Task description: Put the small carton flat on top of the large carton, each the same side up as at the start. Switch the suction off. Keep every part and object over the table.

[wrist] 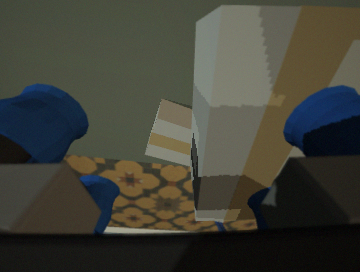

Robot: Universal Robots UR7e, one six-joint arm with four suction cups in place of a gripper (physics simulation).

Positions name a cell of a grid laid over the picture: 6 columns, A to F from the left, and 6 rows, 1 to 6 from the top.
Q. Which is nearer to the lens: the large carton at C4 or the small carton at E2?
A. The small carton.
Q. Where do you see the suction head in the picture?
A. A3
